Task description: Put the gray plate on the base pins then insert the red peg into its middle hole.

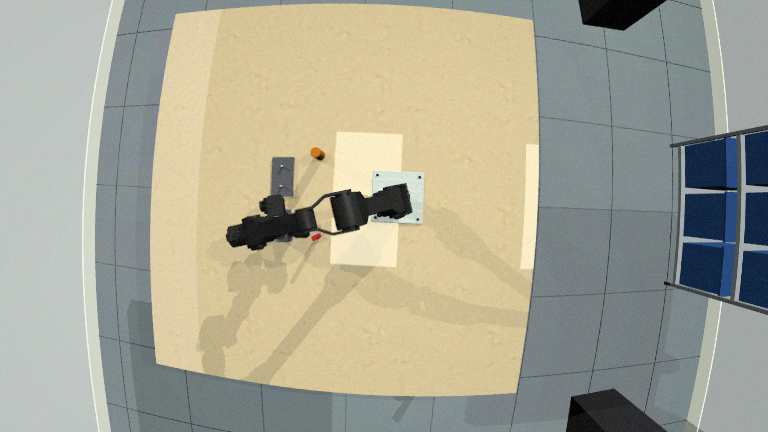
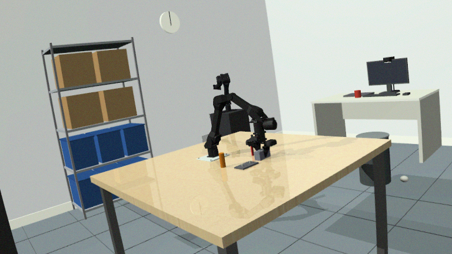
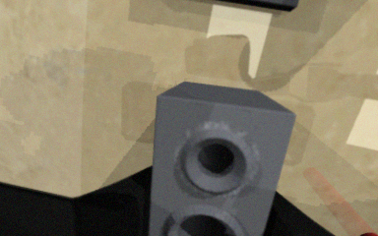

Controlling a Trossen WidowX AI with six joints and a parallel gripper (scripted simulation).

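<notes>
The dark gray base lies 150 mm to the right of my gripper tip and 10 mm ahead of it. Round my gripper tip: red peg: 100 mm behind, 30 mm to the left, 30 mm above; orange cylinder: 210 mm to the right, 110 mm behind, 30 mm above; gray plate: 30 mm above.
</notes>
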